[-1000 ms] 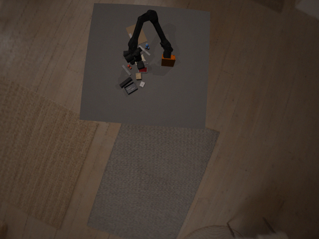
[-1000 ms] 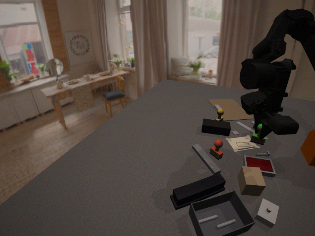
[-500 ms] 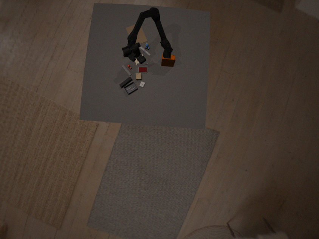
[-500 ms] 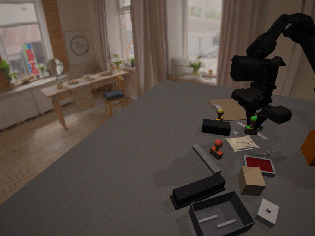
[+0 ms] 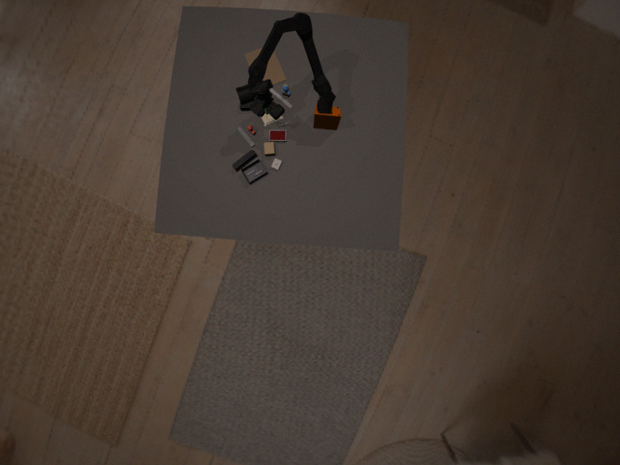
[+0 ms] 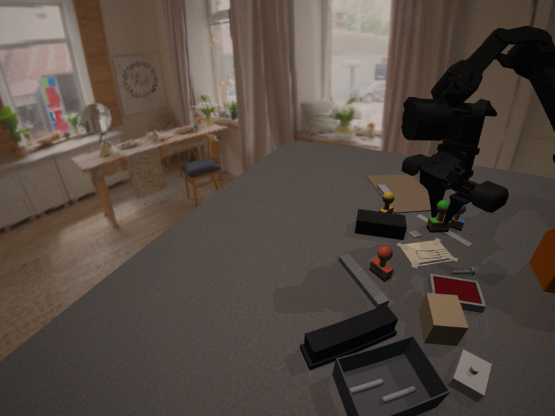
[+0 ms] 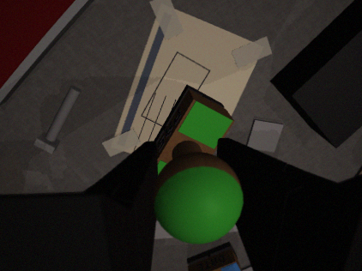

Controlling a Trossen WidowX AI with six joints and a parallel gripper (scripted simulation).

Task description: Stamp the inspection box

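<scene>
My gripper tip is now 10 mm to the left of the cream card and 90 mm above it. Round my gripper tip: green-knobbed pass stamp right at my gripper tip; then bolt 70 mm behind, 40 mm to the left, 80 mm below; then red ink pad 40 mm behind, 100 mm to the left, 80 mm below.
</scene>
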